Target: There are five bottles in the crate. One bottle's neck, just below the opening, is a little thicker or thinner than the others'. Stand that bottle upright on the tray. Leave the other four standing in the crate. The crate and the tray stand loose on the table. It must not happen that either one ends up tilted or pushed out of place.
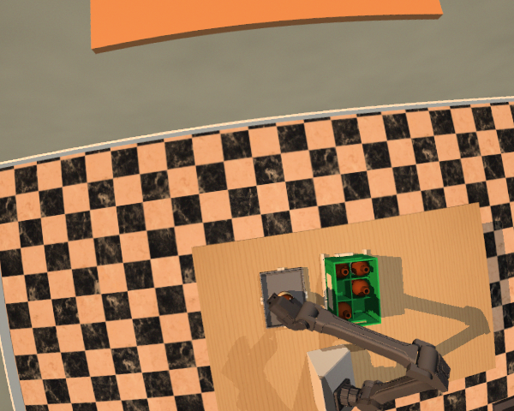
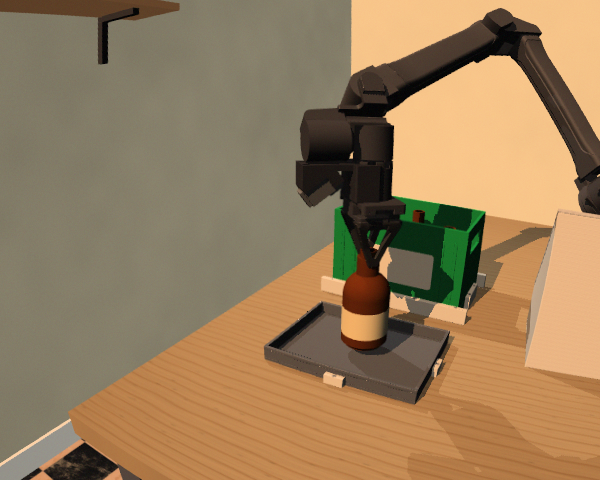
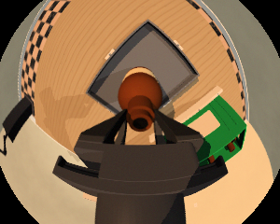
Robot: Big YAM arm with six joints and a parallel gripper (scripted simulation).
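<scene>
My gripper is now 15 cm above the dark grey tray. Round my hand: green crate 1 cm behind, 28 cm to the right, 8 cm below.
</scene>
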